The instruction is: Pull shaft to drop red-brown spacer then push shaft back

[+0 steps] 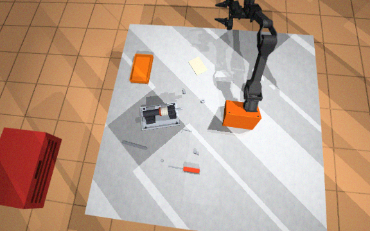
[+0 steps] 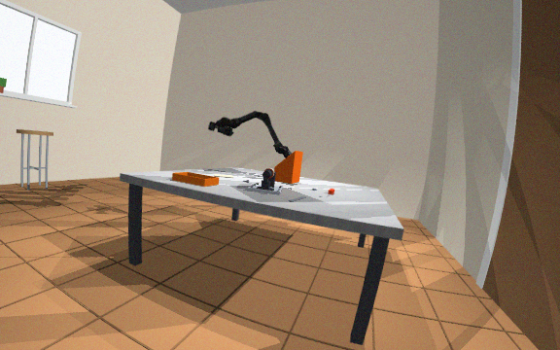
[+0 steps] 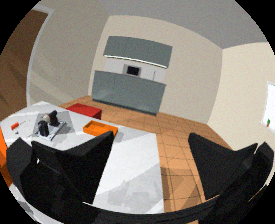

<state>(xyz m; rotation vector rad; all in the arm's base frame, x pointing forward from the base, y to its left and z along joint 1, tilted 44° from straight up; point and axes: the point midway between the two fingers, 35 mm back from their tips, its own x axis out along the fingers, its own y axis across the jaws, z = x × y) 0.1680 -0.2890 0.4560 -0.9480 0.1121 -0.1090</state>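
Now: gripper tip 27 cm short of the shaft, 50 cm to the right of it and 23 cm above it. Also, from my gripper tip: red-brown spacer 32 cm ahead, 50 cm to the left, 23 cm below; orange tray 47 cm ahead, 17 cm to the left, 30 cm below; cream pad 10 cm ahead, 16 cm to the left, 31 cm below.
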